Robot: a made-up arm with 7 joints. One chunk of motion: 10 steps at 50 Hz.
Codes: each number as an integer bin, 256 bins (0 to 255) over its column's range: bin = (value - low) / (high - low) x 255, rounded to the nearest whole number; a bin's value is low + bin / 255 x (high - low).
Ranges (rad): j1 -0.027..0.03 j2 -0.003..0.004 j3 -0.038..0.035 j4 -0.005..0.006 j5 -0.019..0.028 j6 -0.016..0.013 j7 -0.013..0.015
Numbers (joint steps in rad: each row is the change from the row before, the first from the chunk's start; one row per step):
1: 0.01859 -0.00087 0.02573 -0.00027 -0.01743 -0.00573 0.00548
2: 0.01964 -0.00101 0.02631 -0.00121 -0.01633 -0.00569 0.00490
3: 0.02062 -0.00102 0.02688 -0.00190 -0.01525 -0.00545 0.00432
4: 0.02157 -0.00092 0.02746 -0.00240 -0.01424 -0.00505 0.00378
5: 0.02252 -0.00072 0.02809 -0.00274 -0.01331 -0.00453 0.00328
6: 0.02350 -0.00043 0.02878 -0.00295 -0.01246 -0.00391 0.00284
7: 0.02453 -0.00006 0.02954 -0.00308 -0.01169 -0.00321 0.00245
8: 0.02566 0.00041 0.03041 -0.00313 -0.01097 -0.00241 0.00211
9: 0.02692 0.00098 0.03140 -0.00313 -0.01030 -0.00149 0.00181
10: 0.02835 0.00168 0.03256 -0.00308 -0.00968 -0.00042 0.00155
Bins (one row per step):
1: 204 78 223 110 9 90 168
2: 209 72 225 88 14 91 163
3: 213 72 227 72 20 93 158
4: 217 76 229 60 26 96 153
5: 222 83 231 52 31 101 148
6: 226 94 233 48 35 106 144
7: 231 107 236 45 40 112 141
8: 236 124 239 43 44 119 138
9: 241 145 242 43 47 128 135
10: 248 170 246 45 51 137 133

